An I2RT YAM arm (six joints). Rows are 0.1 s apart.
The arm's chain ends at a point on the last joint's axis. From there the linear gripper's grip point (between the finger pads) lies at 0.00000 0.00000 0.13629 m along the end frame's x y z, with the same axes.
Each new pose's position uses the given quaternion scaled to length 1; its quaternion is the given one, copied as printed.
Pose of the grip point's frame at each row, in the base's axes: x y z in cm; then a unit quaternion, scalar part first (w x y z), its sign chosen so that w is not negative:
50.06 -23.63 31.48 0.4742 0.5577 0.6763 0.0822
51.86 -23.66 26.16 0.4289 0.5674 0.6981 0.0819
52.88 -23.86 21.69 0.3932 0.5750 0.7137 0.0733
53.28 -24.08 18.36 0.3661 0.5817 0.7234 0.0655
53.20 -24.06 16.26 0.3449 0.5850 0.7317 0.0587
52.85 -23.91 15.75 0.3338 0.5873 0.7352 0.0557
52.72 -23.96 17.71 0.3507 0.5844 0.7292 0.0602
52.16 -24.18 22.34 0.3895 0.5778 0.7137 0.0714
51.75 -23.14 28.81 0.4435 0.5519 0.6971 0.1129
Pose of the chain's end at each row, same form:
40.07 -17.94 38.80 0.4742 0.5577 0.6763 0.0822
42.43 -18.58 34.59 0.4289 0.5674 0.6981 0.0819
44.08 -19.12 30.96 0.3932 0.5750 0.7137 0.0733
45.02 -19.57 28.22 0.3661 0.5817 0.7234 0.0655
45.39 -19.73 26.55 0.3449 0.5850 0.7317 0.0587
45.27 -19.68 26.26 0.3338 0.5873 0.7352 0.0557
44.79 -19.57 27.89 0.3507 0.5844 0.7292 0.0602
43.46 -19.43 31.69 0.3895 0.5778 0.7137 0.0714
41.62 -18.61 36.73 0.4435 0.5519 0.6971 0.1129

